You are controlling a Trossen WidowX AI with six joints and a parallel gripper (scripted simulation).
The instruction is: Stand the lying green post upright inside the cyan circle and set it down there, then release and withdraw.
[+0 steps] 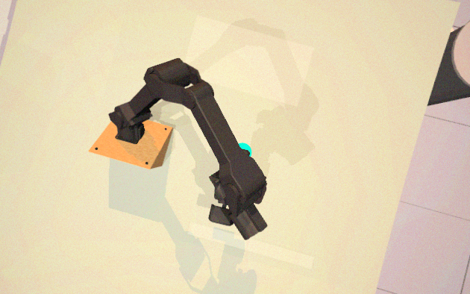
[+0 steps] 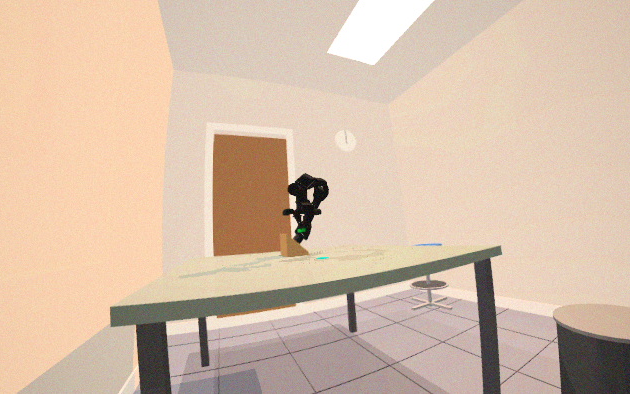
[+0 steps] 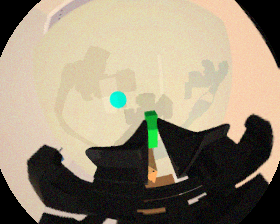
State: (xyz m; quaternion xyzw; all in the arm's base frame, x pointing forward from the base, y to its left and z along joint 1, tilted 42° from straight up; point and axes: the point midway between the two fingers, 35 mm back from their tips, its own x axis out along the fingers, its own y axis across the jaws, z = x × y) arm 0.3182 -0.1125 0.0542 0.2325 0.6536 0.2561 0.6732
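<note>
The cyan circle lies 150 mm below my gripper tip, 90 mm to the left of it and 20 mm ahead of it. Also, from my gripper tip: green post: 20 mm behind.
</note>
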